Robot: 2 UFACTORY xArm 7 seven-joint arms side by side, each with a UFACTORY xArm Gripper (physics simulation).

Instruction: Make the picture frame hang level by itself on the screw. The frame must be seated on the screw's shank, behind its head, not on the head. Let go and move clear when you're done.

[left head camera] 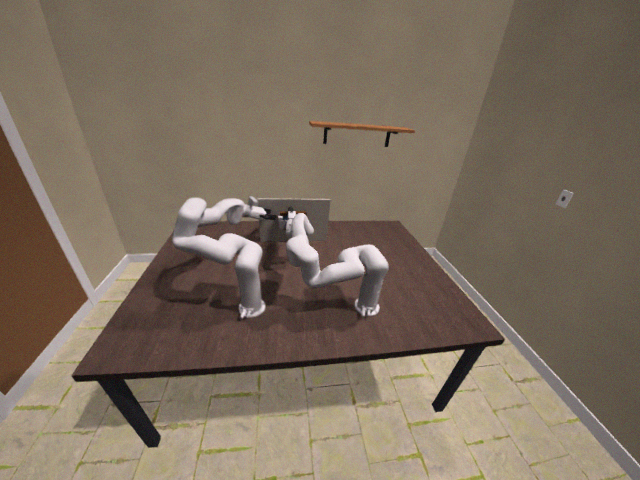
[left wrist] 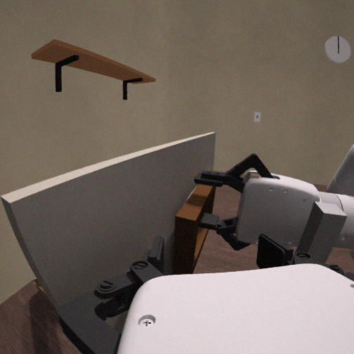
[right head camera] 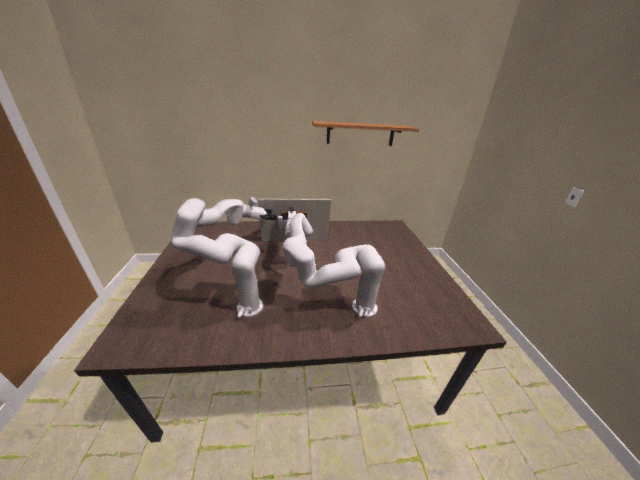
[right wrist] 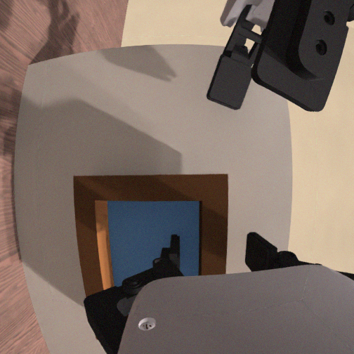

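Pixels of known places: left gripper, fingertip midpoint: (left head camera: 273, 214) (right head camera: 273, 215); right gripper, fingertip midpoint: (left head camera: 290, 212) (right head camera: 291, 212); left arm's base at its link origin: (left head camera: 252, 308) (right head camera: 250, 307); right arm's base at its link origin: (left head camera: 366, 307) (right head camera: 364, 307).
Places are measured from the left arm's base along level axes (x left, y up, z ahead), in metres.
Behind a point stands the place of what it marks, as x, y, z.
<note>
The brown picture frame (left head camera: 301, 213) (right head camera: 303, 213) {-0.096, 0.229, 0.654} (left wrist: 185, 245) (right wrist: 150, 187) with a blue picture is upright against the grey upright panel (left head camera: 319, 227) (right head camera: 320, 227) (left wrist: 110, 210) (right wrist: 125, 130); its edges look about parallel to the panel's. The screw is hidden, so its seating cannot be seen. My right gripper (left wrist: 194, 198) (right wrist: 212, 249) is open, its fingers on both sides of the frame's top bar, apart from it in the right wrist view. My left gripper (left wrist: 212, 251) (right wrist: 241, 101) is open and empty, in front of the panel, to the left of the frame.
The panel stands at the back of the dark wooden table (left head camera: 413, 310) {-0.792, 0.000, 0.167} (right head camera: 413, 310) {-0.797, 0.000, 0.175}. An orange-brown shelf (left head camera: 361, 126) (right head camera: 364, 125) (left wrist: 100, 65) on black brackets is on the wall above. The two grippers are close together in front of the panel.
</note>
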